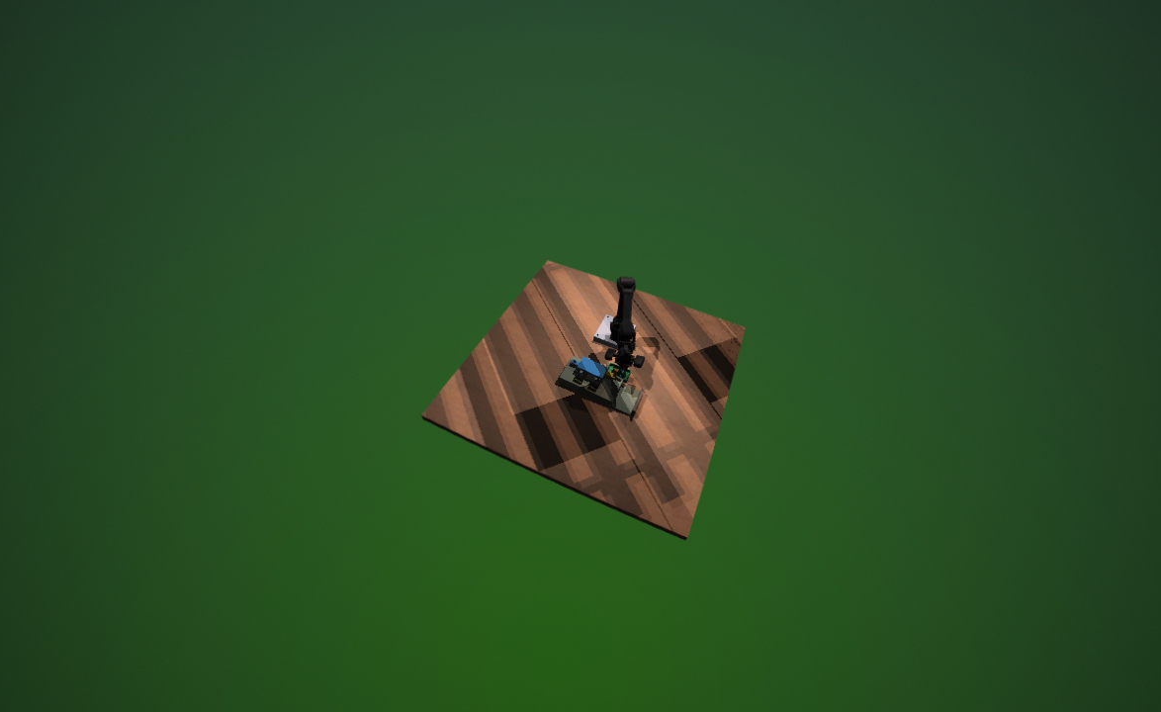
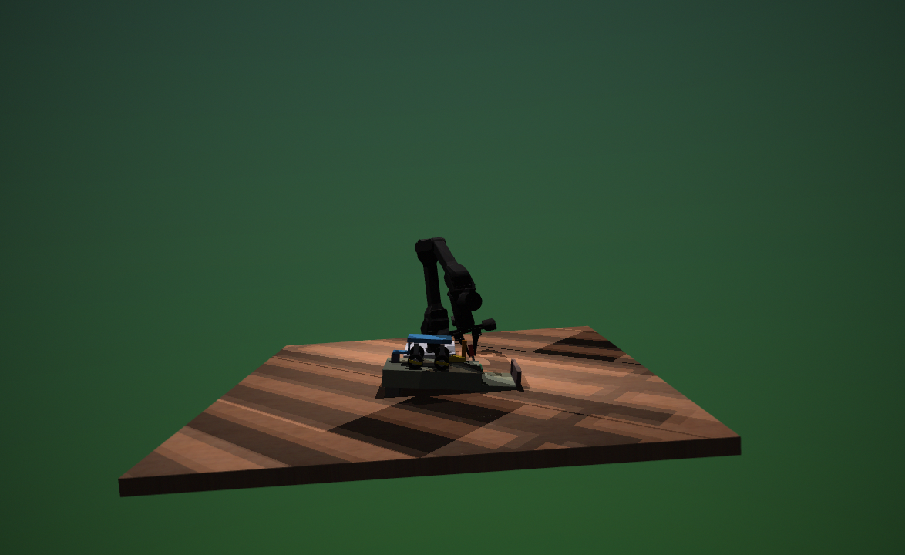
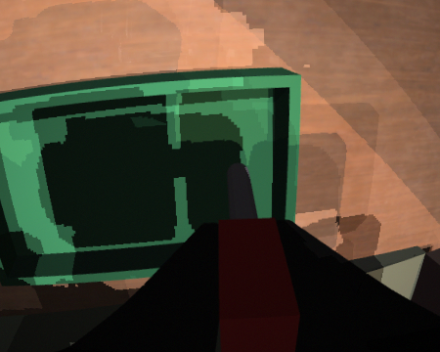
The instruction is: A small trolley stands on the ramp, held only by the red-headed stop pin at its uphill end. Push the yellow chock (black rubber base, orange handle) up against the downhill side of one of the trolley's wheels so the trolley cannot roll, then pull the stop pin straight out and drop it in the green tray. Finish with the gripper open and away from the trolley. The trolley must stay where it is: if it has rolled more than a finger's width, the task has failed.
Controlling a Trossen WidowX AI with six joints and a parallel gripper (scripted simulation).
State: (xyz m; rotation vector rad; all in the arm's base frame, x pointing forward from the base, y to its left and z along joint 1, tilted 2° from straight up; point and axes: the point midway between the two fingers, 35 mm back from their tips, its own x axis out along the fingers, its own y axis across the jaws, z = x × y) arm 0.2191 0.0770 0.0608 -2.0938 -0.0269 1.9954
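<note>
Now: the green tray 1 cm behind my gripper tip, 3 cm to the right of it and 6 cm below it. Also, from my gripper tip: red-headed stop pin: right at my gripper tip; then end stop: 15 cm ahead, 9 cm to the left, 3 cm below; then yellow chock: 7 cm ahead, 6 cm to the right, 3 cm above.
</note>
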